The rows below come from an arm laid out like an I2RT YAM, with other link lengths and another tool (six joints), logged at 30 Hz.
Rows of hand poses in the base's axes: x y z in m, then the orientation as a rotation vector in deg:
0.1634 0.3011 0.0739 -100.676 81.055 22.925
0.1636 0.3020 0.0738 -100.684 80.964 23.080
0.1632 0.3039 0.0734 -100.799 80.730 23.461
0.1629 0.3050 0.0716 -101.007 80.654 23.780
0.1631 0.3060 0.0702 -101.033 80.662 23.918
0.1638 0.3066 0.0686 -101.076 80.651 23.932
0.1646 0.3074 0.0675 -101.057 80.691 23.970
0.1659 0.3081 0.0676 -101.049 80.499 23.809
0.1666 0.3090 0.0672 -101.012 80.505 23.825
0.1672 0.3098 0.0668 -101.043 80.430 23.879
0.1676 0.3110 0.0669 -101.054 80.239 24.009
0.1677 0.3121 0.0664 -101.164 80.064 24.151
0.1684 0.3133 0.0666 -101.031 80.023 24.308
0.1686 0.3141 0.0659 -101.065 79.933 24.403
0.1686 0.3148 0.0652 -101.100 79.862 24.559
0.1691 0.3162 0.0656 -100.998 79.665 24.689
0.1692 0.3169 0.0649 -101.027 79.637 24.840
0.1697 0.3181 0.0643 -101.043 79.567 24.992
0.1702 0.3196 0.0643 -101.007 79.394 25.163
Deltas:
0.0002 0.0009 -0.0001 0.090 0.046 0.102
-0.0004 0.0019 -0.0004 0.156 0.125 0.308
-0.0003 0.0011 -0.0018 -0.004 0.196 0.260
0.0002 0.0010 -0.0014 0.026 0.097 0.058
0.0007 0.0006 -0.0016 -0.021 0.010 0.033
0.0008 0.0008 -0.0011 0.009 0.044 -0.016
0.0013 0.0007 0.0001 0.036 -0.215 0.032
0.0007 0.0009 -0.0004 0.030 0.007 -0.017
0.0006 0.0008 -0.0004 0.030 -0.004 0.072
0.0004 0.0012 0.0001 0.123 -0.026 0.144
0.0001 0.0011 -0.0005 0.048 0.009 0.193
0.0007 0.0012 0.0002 0.170 0.052 0.003
0.0002 0.0008 -0.0007 0.049 0.014 0.095
0.0000 0.0007 -0.0007 0.060 0.064 0.108
0.0005 0.0014 0.0004 0.208 -0.049 0.086
0.0001 0.0007 -0.0007 0.043 0.085 0.083
0.0005 0.0012 -0.0006 0.072 0.059 0.096
0.0005 0.0015 0.0000 0.163 0.003 0.124

